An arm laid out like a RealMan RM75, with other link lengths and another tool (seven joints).
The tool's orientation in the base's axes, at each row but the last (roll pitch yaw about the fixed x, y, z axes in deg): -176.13 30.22 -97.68; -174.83 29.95 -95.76; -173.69 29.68 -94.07; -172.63 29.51 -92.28; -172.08 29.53 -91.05; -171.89 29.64 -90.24; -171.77 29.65 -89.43
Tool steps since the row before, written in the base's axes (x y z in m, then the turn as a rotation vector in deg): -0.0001 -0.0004 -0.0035 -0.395 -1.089 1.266; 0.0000 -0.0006 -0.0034 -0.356 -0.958 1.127; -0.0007 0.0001 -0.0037 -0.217 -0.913 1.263; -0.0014 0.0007 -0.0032 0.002 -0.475 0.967; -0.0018 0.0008 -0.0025 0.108 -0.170 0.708; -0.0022 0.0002 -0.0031 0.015 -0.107 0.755; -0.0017 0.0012 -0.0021 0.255 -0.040 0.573
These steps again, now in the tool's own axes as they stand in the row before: 0.0021 0.0002 0.0028 0.341 0.133 -1.677; 0.0022 0.0002 0.0026 0.294 0.125 -1.487; 0.0018 0.0011 0.0031 0.179 -0.020 -1.563; 0.0010 0.0018 0.0029 -0.063 -0.159 -1.064; 0.0006 0.0021 0.0023 -0.203 -0.206 -0.677; 0.0014 0.0026 0.0025 -0.280 -0.115 -0.700; 0.0000 0.0020 0.0022 -0.246 -0.326 -0.477
